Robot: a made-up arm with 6 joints. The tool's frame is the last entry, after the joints.
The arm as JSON. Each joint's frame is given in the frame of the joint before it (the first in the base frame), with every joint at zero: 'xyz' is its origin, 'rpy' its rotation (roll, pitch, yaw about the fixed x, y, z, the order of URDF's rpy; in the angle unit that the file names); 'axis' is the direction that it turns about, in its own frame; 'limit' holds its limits. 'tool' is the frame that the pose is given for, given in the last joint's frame.
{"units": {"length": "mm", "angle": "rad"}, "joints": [
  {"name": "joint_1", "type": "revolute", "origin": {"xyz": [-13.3, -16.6, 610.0], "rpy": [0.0, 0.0, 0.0]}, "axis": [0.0, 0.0, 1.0], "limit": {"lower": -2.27, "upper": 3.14}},
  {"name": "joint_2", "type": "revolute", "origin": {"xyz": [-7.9, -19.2, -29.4], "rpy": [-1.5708, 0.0, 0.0]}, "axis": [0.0, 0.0, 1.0], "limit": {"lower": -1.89, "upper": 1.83}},
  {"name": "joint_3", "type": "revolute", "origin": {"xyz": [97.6, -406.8, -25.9], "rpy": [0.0, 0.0, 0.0]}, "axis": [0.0, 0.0, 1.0], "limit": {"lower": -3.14, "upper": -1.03}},
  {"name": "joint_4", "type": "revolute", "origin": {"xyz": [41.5, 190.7, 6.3], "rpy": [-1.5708, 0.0, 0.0]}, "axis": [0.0, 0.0, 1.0], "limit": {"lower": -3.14, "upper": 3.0}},
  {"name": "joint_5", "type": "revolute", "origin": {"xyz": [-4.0, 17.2, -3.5], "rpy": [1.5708, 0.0, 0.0]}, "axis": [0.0, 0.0, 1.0], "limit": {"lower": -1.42, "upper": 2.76}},
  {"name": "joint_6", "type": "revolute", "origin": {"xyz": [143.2, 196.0, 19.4], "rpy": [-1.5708, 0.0, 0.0]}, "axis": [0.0, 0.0, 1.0], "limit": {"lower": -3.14, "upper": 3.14}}
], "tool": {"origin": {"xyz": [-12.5, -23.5, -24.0], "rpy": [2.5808, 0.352, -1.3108]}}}
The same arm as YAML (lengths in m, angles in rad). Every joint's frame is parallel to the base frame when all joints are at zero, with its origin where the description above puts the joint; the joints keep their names.
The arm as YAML. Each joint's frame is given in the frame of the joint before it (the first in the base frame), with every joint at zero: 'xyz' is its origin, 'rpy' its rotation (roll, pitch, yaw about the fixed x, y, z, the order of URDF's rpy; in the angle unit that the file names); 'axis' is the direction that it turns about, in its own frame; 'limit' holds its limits. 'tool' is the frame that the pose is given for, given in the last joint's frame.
units:
  length: m
  angle: rad
joints:
  - name: joint_1
    type: revolute
    origin:
      xyz: [-0.0133, -0.0166, 0.61]
      rpy: [0.0, 0.0, 0.0]
    axis: [0.0, 0.0, 1.0]
    limit:
      lower: -2.27
      upper: 3.14
  - name: joint_2
    type: revolute
    origin:
      xyz: [-0.0079, -0.0192, -0.0294]
      rpy: [0.0, 0.0, 0.0]
    axis: [0.0, 1.0, 0.0]
    limit:
      lower: -1.89
      upper: 1.83
  - name: joint_3
    type: revolute
    origin:
      xyz: [0.0976, -0.0259, 0.4068]
      rpy: [0.0, 0.0, 0.0]
    axis: [0.0, 1.0, 0.0]
    limit:
      lower: -3.14
      upper: -1.03
  - name: joint_4
    type: revolute
    origin:
      xyz: [0.0415, 0.0063, -0.1907]
      rpy: [0.0, 0.0, 0.0]
    axis: [0.0, 0.0, -1.0]
    limit:
      lower: -3.14
      upper: 3.0
  - name: joint_5
    type: revolute
    origin:
      xyz: [-0.004, -0.0172, 0.0035]
      rpy: [0.0, 0.0, 0.0]
    axis: [0.0, 1.0, 0.0]
    limit:
      lower: -1.42
      upper: 2.76
  - name: joint_6
    type: revolute
    origin:
      xyz: [0.1432, 0.0194, -0.196]
      rpy: [0.0, 0.0, 0.0]
    axis: [0.0, 0.0, -1.0]
    limit:
      lower: -3.14
      upper: 3.14
tool:
  origin:
    xyz: [-0.0125, 0.0235, 0.024]
    rpy: [-0.5608, -0.352, 1.3108]

